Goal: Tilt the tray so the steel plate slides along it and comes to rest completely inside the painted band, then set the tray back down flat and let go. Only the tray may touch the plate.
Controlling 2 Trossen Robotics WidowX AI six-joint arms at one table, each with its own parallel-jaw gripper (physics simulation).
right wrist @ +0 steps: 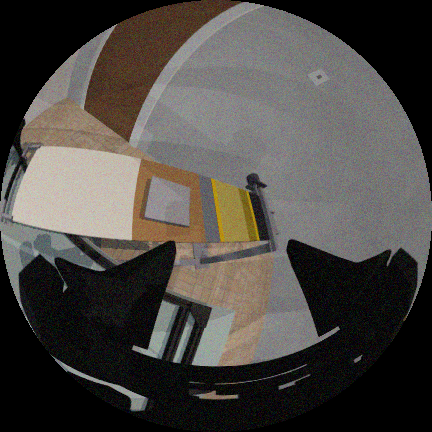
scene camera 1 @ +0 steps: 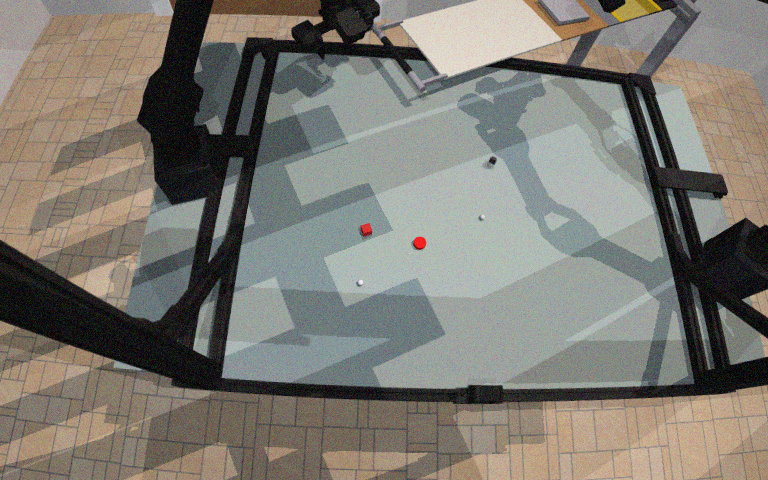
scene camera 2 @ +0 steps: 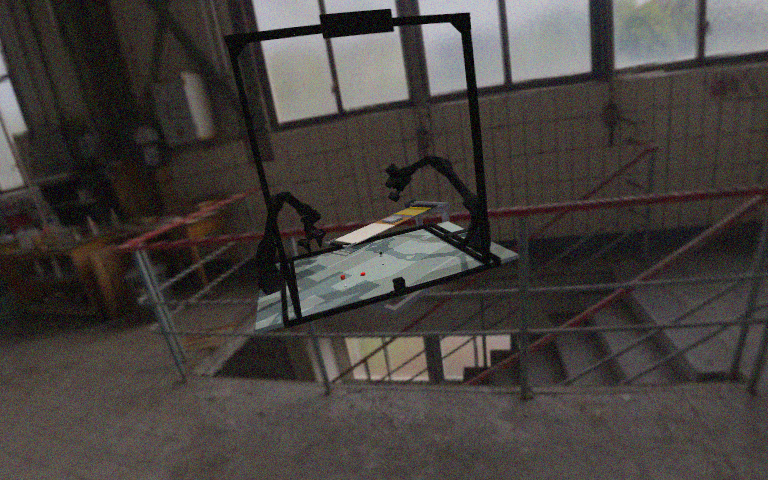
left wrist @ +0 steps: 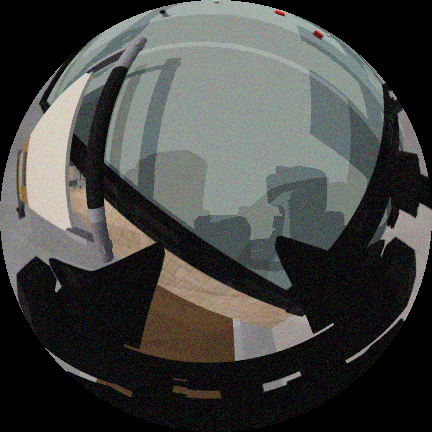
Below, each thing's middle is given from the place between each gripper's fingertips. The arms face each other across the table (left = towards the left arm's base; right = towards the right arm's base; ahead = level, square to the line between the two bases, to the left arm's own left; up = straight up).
Labels:
Right now my right hand is 20 cm above the grey steel plate [right wrist: 167, 201], 12 cm short of it and 6 cm to the right of it.
I see my left gripper 29 cm short of the grey steel plate, 52 cm to the left of it and 2 cm below it.

